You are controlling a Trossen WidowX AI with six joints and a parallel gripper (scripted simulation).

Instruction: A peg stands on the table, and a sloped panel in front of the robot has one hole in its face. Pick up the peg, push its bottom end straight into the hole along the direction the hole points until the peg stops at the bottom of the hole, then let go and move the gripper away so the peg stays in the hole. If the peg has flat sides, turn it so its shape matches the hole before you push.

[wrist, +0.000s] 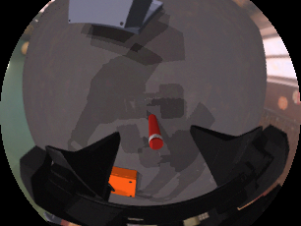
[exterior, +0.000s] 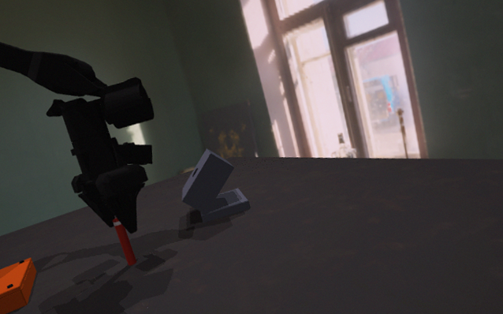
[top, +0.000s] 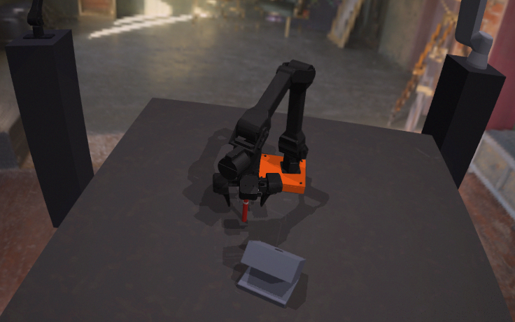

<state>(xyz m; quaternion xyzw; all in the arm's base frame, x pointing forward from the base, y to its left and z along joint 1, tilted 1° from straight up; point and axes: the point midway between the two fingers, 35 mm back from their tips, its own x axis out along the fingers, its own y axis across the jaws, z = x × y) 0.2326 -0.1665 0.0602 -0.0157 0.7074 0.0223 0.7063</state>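
Now: gripper tip right at the red peg. From my gripper tip the other things lie so: grey sloped panel 21 cm ahead, 6 cm to the left, 1 cm above; panel foot 23 cm ahead, 5 cm to the left, 5 cm below.
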